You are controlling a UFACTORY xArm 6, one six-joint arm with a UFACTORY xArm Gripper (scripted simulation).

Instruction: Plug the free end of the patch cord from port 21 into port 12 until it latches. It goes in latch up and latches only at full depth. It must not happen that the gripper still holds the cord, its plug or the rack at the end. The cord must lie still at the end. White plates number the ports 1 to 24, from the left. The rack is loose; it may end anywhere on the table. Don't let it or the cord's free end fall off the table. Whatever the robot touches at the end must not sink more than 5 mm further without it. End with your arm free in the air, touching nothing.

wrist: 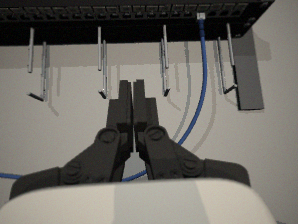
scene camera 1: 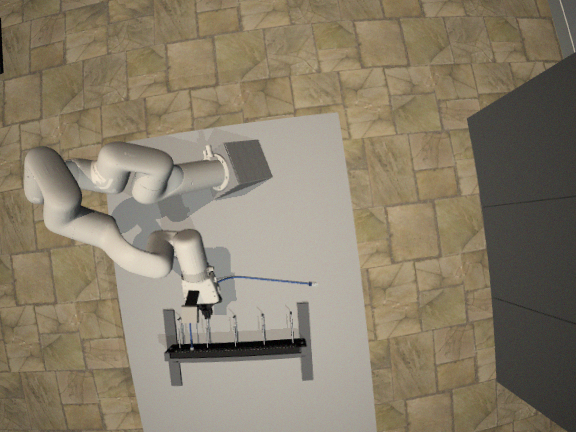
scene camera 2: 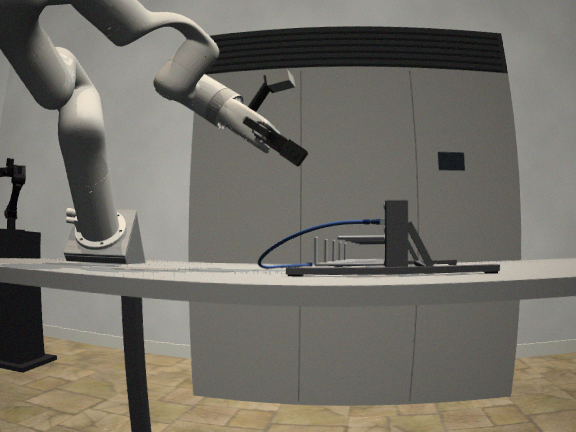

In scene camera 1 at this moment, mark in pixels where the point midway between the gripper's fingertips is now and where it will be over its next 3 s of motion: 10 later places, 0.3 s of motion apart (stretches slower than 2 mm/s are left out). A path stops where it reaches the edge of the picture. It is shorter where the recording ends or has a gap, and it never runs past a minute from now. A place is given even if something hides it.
My gripper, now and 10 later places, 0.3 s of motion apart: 208,315; 200,315; 188,316; 179,316; 178,317; 180,321; 183,331; 187,341; 188,344; 188,343; 185,334
